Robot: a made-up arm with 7 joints. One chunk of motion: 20 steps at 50 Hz.
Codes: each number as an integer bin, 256 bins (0 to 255) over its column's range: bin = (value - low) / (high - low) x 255, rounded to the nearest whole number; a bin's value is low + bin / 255 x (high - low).
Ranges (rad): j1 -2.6..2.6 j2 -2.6..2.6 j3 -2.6..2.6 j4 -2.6..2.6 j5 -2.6..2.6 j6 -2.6..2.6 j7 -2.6..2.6
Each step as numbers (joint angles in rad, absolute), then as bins.
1 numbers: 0.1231 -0.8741 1.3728 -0.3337 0.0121 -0.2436 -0.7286
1 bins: 134 85 195 111 128 116 92
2 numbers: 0.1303 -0.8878 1.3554 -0.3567 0.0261 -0.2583 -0.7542
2 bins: 134 84 194 110 129 115 91
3 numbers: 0.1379 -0.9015 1.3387 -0.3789 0.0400 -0.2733 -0.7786
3 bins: 134 83 193 109 129 114 89
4 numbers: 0.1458 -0.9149 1.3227 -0.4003 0.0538 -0.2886 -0.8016
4 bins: 135 83 192 108 130 113 88
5 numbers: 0.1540 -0.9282 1.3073 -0.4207 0.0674 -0.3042 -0.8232
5 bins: 135 82 192 107 131 113 87
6 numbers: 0.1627 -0.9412 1.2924 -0.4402 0.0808 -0.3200 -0.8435
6 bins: 135 81 191 106 131 112 86
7 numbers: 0.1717 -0.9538 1.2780 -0.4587 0.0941 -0.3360 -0.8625
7 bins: 136 81 190 105 132 111 85
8 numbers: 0.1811 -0.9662 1.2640 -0.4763 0.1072 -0.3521 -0.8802
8 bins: 136 80 189 104 133 110 84
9 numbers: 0.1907 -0.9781 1.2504 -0.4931 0.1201 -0.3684 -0.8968
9 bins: 137 80 189 103 133 109 84
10 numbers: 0.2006 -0.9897 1.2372 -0.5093 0.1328 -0.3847 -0.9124
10 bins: 137 79 188 103 134 109 83
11 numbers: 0.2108 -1.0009 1.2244 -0.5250 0.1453 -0.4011 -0.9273
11 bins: 138 78 188 102 135 108 82
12 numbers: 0.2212 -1.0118 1.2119 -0.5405 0.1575 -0.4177 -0.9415
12 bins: 138 78 187 101 135 107 81
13 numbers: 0.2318 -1.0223 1.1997 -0.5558 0.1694 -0.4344 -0.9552
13 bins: 139 77 186 100 136 106 81
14 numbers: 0.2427 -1.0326 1.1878 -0.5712 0.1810 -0.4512 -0.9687
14 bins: 139 77 186 99 136 105 80
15 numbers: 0.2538 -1.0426 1.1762 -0.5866 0.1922 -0.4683 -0.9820
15 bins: 140 76 185 99 137 105 79
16 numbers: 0.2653 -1.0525 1.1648 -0.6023 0.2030 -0.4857 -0.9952
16 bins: 141 76 185 98 137 104 79
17 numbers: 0.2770 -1.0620 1.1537 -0.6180 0.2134 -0.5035 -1.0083
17 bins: 141 75 184 97 138 103 78
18 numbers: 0.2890 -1.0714 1.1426 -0.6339 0.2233 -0.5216 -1.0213
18 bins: 142 75 184 96 138 102 77
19 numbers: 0.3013 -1.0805 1.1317 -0.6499 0.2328 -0.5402 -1.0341
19 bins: 142 75 183 96 139 101 77
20 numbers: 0.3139 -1.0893 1.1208 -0.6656 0.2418 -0.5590 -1.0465
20 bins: 143 74 182 95 139 100 76
